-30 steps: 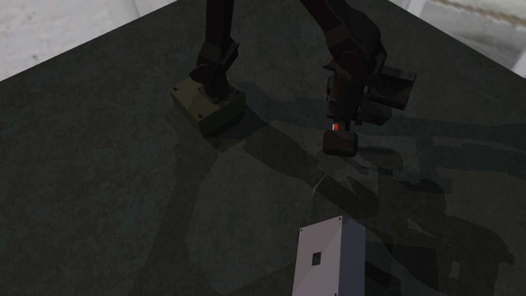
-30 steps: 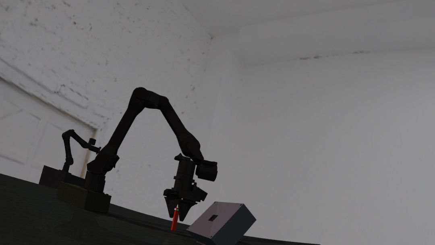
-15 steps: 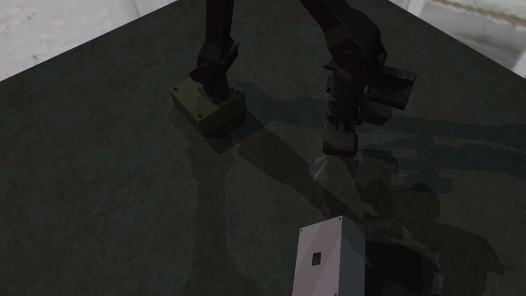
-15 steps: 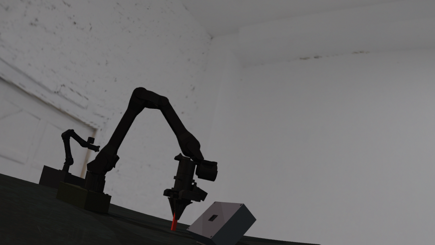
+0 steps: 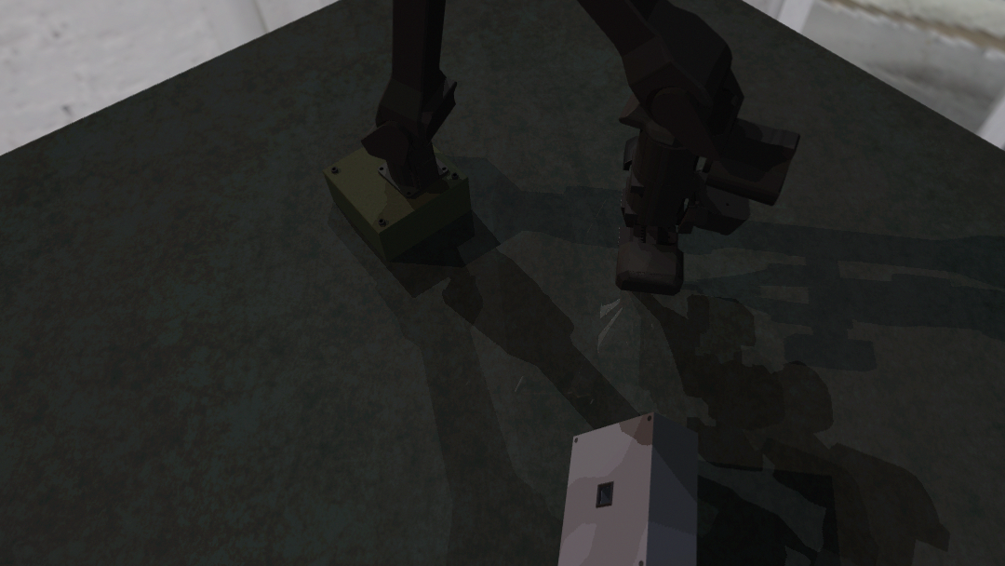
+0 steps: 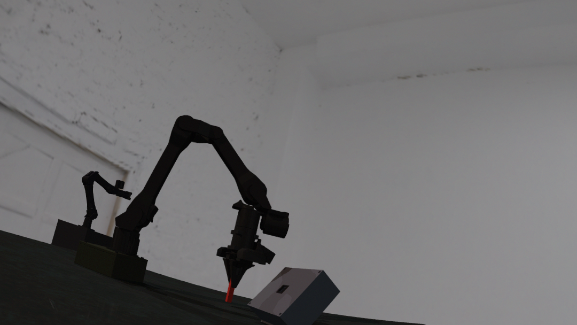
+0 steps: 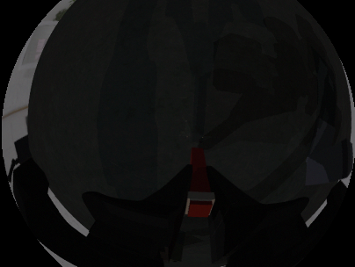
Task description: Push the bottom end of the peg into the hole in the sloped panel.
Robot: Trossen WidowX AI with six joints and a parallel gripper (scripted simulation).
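Right now my gripper tip is 180 mm short of the sloped panel, 220 mm to the left of it and 10 mm below it. From my gripper tip the other things lie so: red peg (20 mm above).
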